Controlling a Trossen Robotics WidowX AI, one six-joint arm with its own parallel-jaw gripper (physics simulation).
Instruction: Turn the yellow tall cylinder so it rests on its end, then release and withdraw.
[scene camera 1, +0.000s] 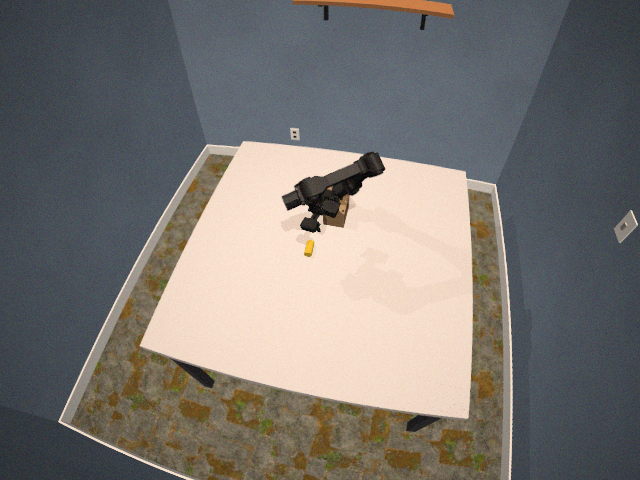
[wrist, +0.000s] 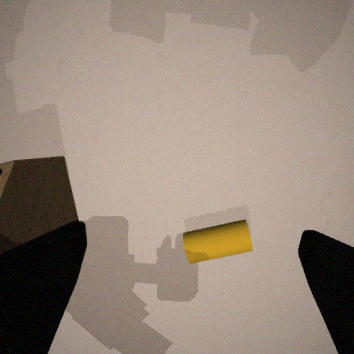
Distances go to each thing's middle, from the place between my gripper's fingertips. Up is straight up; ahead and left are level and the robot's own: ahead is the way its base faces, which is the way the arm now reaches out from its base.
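I see the yellow tall cylinder (wrist: 229, 238), and my hand is 18 cm above it and 7 cm to the left of it.
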